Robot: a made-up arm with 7 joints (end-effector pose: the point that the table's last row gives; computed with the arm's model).
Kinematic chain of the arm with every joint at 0, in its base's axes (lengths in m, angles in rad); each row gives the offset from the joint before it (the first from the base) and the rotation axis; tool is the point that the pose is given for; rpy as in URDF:
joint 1: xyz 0 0 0.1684 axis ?
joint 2: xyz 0 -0.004 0.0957 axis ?
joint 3: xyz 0 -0.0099 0.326 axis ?
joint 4: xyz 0 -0.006 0.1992 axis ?
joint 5: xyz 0 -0.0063 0.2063 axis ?
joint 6: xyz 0 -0.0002 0.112 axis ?
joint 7: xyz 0 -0.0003 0.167 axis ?
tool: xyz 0 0 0 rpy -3.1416 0 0
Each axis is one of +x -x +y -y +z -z.
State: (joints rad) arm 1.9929 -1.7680 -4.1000 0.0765 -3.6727 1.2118 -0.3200
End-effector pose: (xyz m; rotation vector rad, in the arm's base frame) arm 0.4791 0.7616 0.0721 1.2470 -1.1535 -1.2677
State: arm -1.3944 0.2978 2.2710 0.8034 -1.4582 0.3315 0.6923
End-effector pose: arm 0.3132 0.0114 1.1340 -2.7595 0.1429 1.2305
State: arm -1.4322 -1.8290 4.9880 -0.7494 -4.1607 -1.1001 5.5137
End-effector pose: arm 0.0747 -0.8130 -0.1196 -0.5747 -0.0563 -1.4203
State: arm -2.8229 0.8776 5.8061 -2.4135 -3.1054 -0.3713 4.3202
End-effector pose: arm 0.0959 0.1704 0.6409 -1.3798 -1.5451 1.1436
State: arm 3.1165 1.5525 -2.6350 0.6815 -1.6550 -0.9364 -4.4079
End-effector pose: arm -0.8322 -0.2670 0.4464 -1.6030 -0.0587 -0.6935
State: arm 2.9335 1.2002 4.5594 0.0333 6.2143 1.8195 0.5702
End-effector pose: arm -0.6861 -0.3033 0.5754 -1.7623 0.3890 1.1398
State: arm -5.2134 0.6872 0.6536 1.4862 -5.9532 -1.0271 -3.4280
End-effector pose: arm 0.1368 -0.7193 0.5905 -1.3600 -1.3682 -0.4617
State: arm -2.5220 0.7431 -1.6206 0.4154 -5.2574 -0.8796 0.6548
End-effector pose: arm -0.5095 0.2515 1.0265 -0.8796 -2.9826 0.2199
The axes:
joint 1: -z
joint 2: +y
joint 3: -z
joint 4: +y
joint 5: -z
joint 6: +y
joint 7: -z

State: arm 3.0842 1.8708 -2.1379 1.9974 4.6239 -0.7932 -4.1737
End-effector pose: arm -0.3269 -0.4063 0.2608 -1.4555 -0.0570 0.7379
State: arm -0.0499 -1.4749 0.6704 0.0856 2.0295 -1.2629 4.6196
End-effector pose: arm -0.8675 -0.0178 0.5088 2.3238 -1.7141 0.5889
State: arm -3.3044 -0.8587 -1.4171 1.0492 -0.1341 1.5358 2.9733
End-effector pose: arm 0.4322 -0.2804 0.6541 -1.0203 -0.0382 -1.3188
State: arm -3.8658 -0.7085 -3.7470 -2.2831 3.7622 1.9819 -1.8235
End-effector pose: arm 0.0439 0.0591 0.5536 0.5450 0.9869 -0.7443
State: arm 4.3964 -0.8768 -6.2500 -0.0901 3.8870 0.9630 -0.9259
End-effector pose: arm 0.1803 -0.7822 0.7544 -1.0284 1.0359 0.7897
